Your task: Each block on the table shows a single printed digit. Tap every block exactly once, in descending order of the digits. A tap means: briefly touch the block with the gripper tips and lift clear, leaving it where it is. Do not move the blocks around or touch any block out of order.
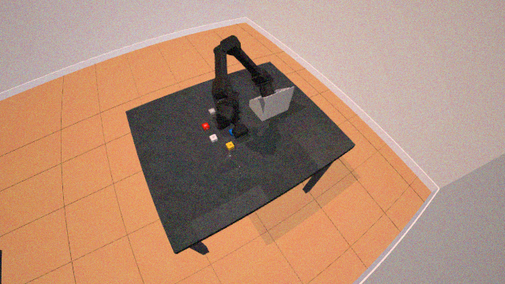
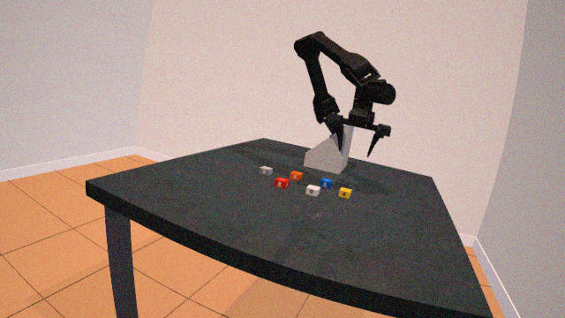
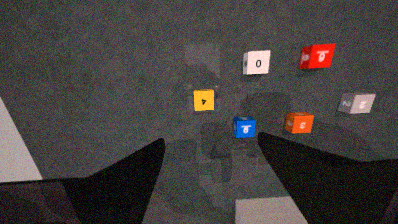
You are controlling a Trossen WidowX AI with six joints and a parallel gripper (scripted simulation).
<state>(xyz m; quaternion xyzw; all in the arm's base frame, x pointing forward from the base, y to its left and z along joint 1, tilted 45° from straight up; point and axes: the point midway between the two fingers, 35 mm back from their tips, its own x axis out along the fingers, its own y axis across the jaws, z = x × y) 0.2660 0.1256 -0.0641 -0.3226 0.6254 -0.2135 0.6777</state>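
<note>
Right now the blue block is 110 mm below my gripper tip, 80 mm to the right of it and 30 mm behind it. Also, from my gripper tip: orange block 170 mm to the right, 110 mm below, 20 mm behind; then yellow block 110 mm below, 10 mm ahead; then white block 110 mm below, 80 mm to the right, 70 mm ahead.
</note>
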